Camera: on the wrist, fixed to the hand. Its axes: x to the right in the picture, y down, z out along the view.
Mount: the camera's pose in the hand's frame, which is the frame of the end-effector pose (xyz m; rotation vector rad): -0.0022 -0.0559 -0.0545 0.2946 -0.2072 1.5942
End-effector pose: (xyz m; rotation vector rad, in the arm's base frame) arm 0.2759 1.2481 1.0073 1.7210 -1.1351 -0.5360
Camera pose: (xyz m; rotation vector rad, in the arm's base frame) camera 0.3414 1.2815 0.9809 0.5056 -2.3172 0.4914
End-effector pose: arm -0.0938 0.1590 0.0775 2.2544 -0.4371 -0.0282
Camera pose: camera -0.0702 0.2332 0.0721 1.5531 -2.2779 0.6420
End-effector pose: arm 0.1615 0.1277 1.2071 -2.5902 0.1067 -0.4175
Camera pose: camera 0.1421 0.1506 1.2792 -1.5224 1.6636 0.4004
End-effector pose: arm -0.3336 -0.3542 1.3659 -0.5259 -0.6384 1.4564
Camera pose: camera -0.2556 -0.3566 1.3638 -0.6689 -0.0151 3.0634
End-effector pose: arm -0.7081 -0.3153 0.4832 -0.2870 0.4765 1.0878
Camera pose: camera -0.6713 -0.3662 0.4368 0.6084 0.6592 2.5103
